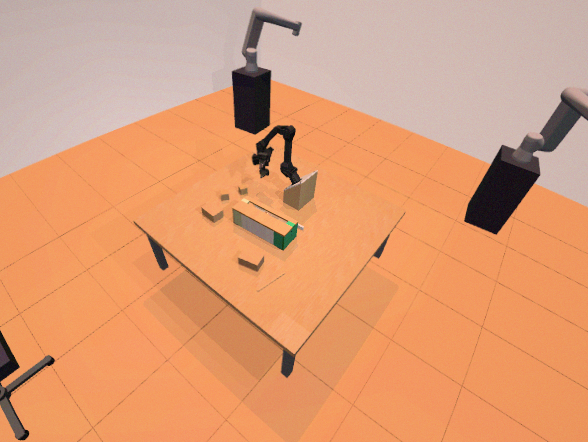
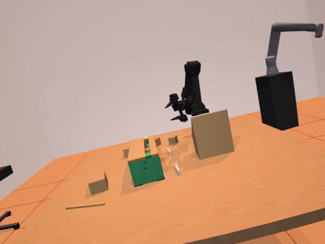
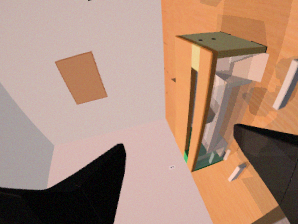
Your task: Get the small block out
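The long box is 160 mm ahead of my gripper tip, 170 mm to the left of it and 170 mm below it. The rest, counted from my gripper tip: thin stick 500 mm ahead, 420 mm to the left, 230 mm below; then orange block 170 mm ahead, 160 mm to the left, 150 mm below.
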